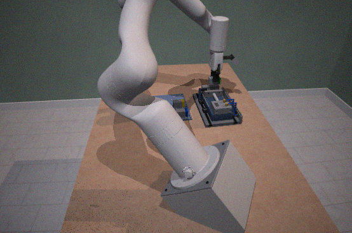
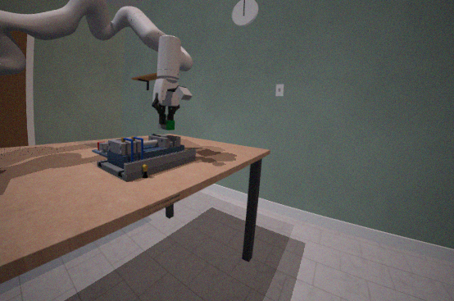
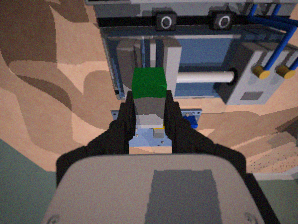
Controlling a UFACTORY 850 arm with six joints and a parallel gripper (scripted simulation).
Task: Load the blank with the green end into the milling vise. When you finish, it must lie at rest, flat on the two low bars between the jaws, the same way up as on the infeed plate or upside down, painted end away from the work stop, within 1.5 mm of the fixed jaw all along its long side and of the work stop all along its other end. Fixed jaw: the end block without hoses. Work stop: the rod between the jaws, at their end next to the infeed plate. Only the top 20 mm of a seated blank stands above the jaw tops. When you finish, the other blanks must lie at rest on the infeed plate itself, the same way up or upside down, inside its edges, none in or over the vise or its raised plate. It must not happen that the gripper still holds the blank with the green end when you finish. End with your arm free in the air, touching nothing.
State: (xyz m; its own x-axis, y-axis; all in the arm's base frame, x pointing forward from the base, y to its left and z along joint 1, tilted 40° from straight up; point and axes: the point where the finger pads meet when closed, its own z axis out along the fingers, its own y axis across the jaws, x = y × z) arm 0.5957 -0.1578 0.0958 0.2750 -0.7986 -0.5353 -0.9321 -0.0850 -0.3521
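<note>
Right now the pale rod is 9 cm below my hand, 8 cm behind it and 2 cm to the right of it. The rest, counted from my hand: green-ended blank (2 cm below); blue-ended blank (17 cm behind, 16 cm to the left, 14 cm below); yellow-ended blank (19 cm to the left, 14 cm below, 8 cm behind).
</note>
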